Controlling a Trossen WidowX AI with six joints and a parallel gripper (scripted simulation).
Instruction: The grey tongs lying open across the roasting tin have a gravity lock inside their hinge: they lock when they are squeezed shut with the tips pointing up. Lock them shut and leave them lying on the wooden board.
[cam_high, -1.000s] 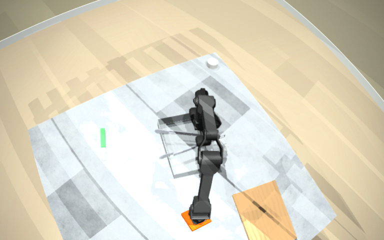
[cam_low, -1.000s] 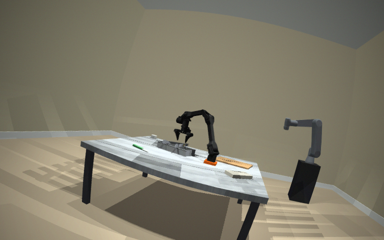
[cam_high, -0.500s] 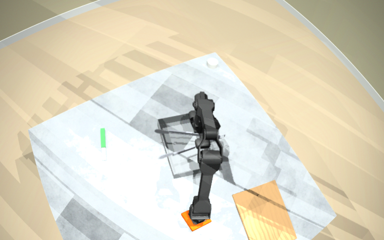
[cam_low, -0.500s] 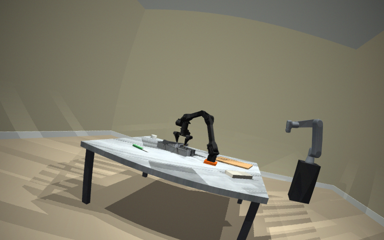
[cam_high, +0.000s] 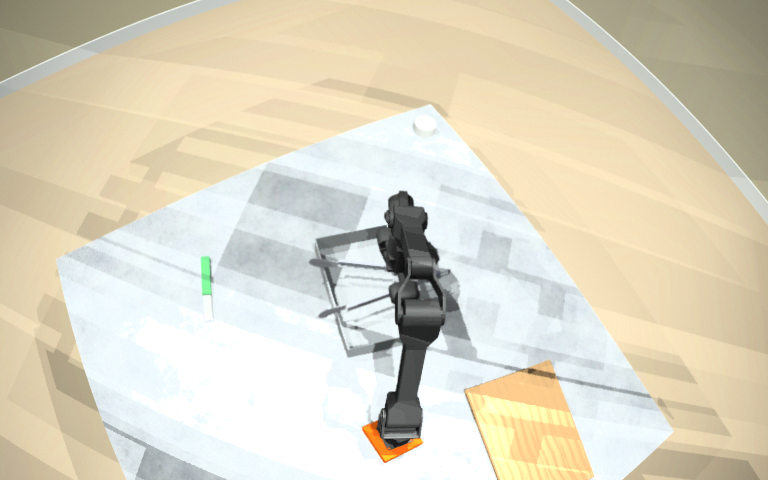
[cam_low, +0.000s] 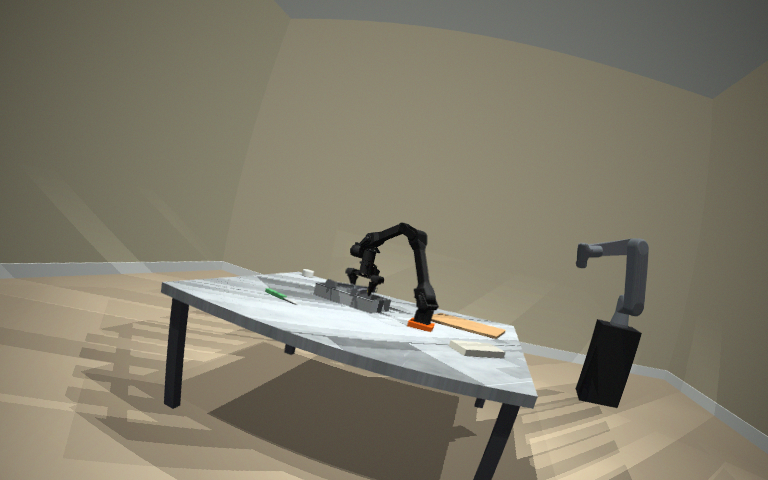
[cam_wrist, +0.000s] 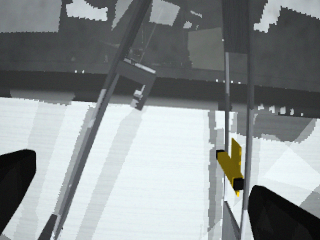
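Now: gripper tip 6 cm to the right of the grey roasting tin, 2 cm above it and 1 cm short of it. Also, from my gripper tip: small white cylinder (46 cm ahead, 32 cm to the right, 3 cm below); then green-handled tool (44 cm to the left, 15 cm ahead, 4 cm below); then wooden board (50 cm behind, 15 cm to the right, 4 cm below).
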